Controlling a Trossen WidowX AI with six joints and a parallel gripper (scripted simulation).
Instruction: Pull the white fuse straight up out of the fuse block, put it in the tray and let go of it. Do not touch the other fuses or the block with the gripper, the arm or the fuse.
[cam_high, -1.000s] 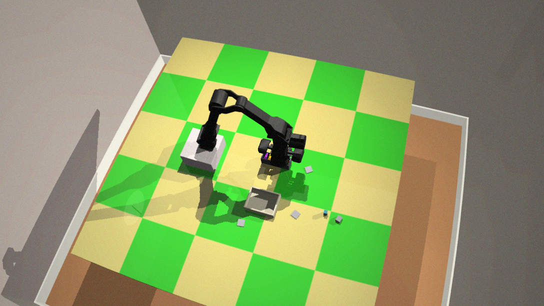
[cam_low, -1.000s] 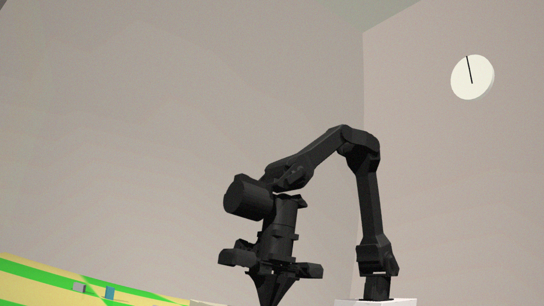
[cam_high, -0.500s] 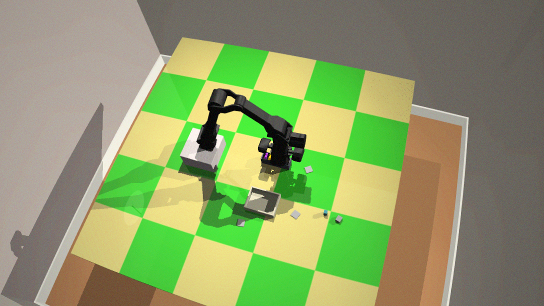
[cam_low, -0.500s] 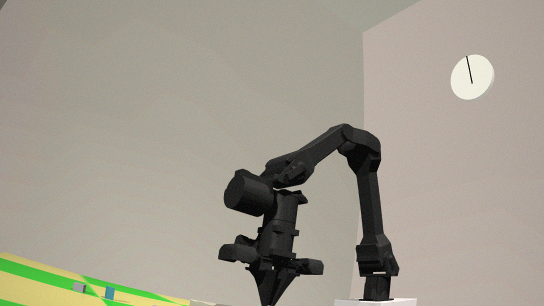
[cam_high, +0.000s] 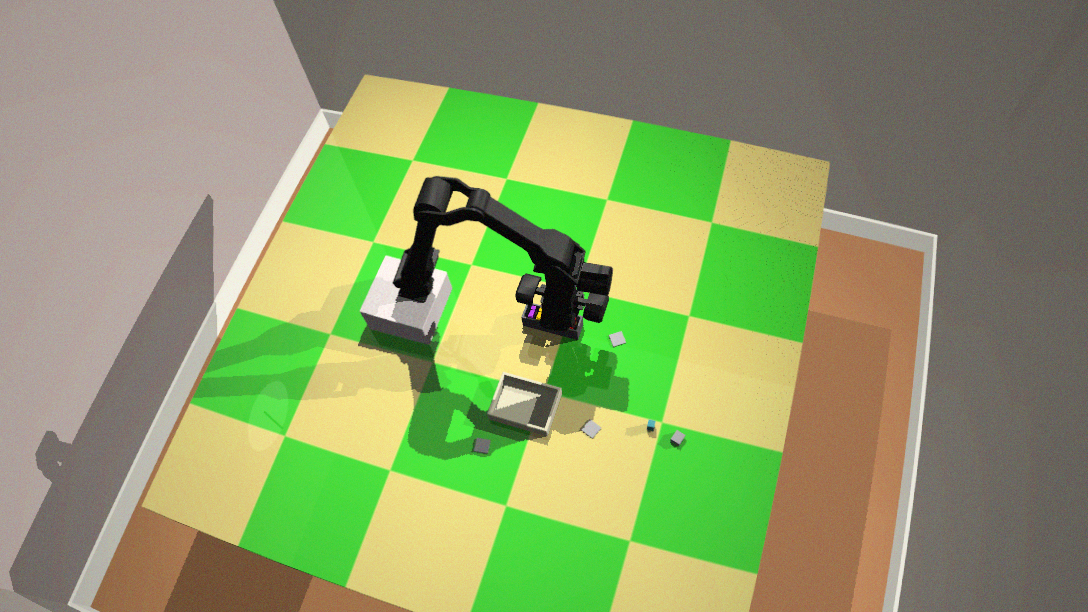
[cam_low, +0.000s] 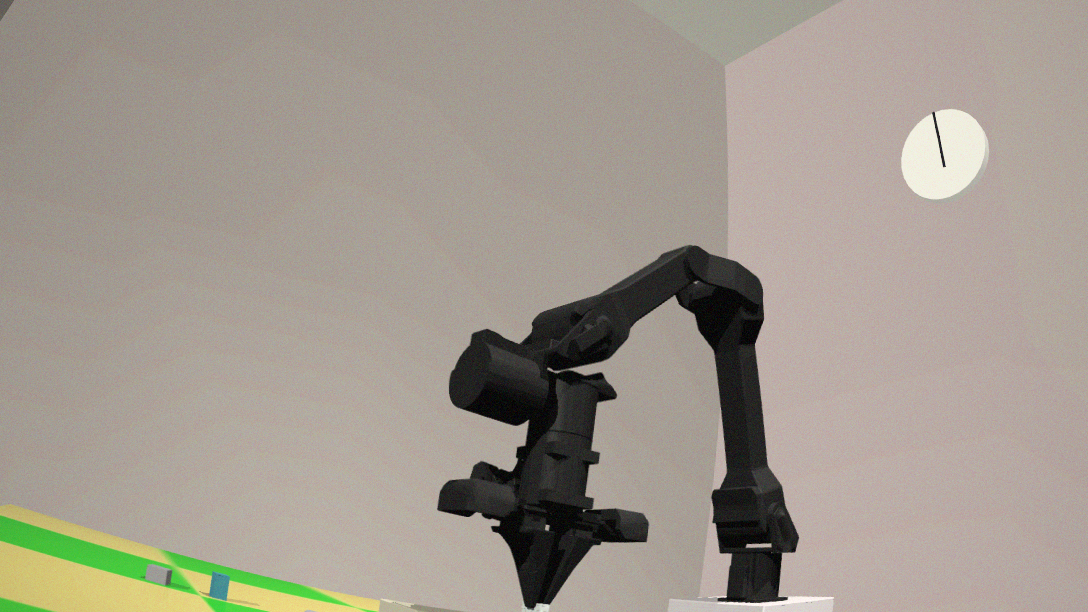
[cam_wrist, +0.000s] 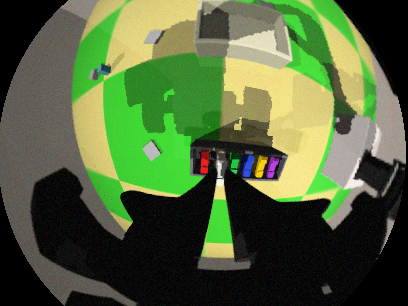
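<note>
Right now my gripper tip is 200 mm to the left of the cream tray, 50 mm above it and 30 mm past it. The rest, counted from my gripper tip: teal block 240 mm ahead, 180 mm to the right, 40 mm below; grey cube 300 mm ahead, 190 mm to the right, 50 mm below; white fuse 10 mm below.
</note>
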